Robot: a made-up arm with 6 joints.
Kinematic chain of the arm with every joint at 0, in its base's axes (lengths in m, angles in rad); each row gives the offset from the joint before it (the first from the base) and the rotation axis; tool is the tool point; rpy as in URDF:
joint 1: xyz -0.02 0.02 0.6 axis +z
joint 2: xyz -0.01 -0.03 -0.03 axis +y
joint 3: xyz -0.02 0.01 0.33 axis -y
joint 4: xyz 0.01 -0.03 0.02 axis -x
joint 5: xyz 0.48 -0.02 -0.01 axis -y
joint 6: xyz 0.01 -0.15 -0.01 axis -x
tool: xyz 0 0 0 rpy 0 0 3.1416
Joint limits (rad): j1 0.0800..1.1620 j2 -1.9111..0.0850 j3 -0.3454..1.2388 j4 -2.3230..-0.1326 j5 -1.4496..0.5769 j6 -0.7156..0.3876
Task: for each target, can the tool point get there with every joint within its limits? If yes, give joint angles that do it. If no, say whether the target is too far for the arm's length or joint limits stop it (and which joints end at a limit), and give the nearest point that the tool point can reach.
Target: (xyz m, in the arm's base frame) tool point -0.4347 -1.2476 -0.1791
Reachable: no: too far | nearest point -0.2832 -0.7846 0.4521 | short by 0.797 m
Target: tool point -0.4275 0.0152 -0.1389
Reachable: no: joint limits stop it (at a limit: joint 1, joint 2, joint 3, joint 4, joint 5) | nearest point -0.7961 -0.2586 0.4604 | short by 0.755 m
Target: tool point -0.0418 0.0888 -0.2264
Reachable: no: joint limits stop it (at a limit: joint 1, joint 2, joint 3) | nearest point 0.1633 0.3584 0.5576 | short by 0.854 m
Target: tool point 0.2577 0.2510 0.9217
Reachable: yes | joints 0.6799 -0.3741 0.0089 -1.7575 -0.5888 -0.4436
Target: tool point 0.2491 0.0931 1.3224
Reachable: yes | joints 1.0766 -0.0658 1.1054 -0.3433 -1.0891 -0.1351
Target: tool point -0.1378 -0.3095 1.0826
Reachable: yes | joints 0.9107 -1.5309 0.2986 -1.1021 0.0087 -0.1465
